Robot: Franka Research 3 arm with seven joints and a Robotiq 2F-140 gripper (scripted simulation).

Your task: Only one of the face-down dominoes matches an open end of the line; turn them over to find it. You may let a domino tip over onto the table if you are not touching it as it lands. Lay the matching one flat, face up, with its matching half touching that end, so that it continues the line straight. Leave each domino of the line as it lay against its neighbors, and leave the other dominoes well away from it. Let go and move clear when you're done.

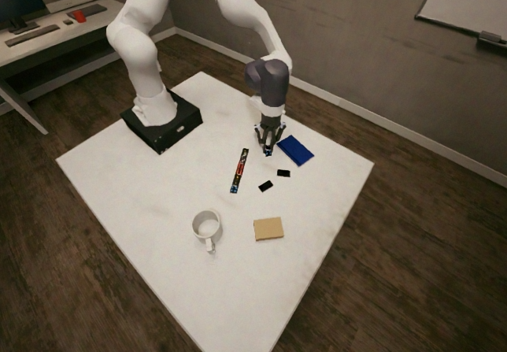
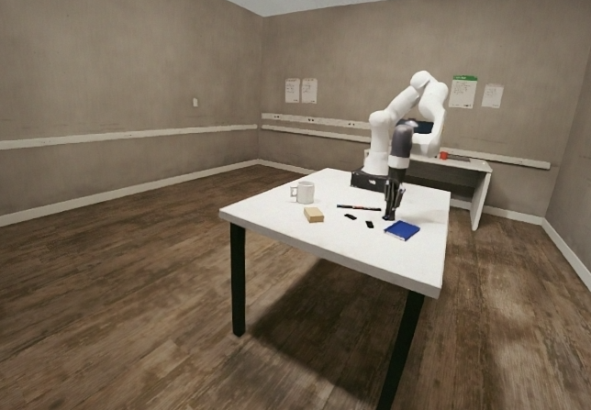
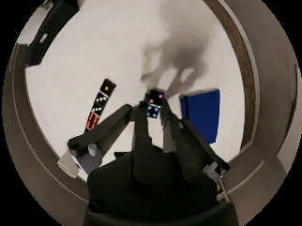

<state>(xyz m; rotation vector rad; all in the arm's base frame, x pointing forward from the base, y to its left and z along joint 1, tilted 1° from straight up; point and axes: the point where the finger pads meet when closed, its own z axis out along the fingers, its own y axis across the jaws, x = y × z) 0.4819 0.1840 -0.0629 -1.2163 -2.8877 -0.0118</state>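
The white mug is 43 cm to the right of my hand, 4 cm ahead of it and 1 cm above it. The rest, counted from my hand: tan block: 30 cm to the right, 20 cm ahead, 2 cm below; then domino: 3 cm below.
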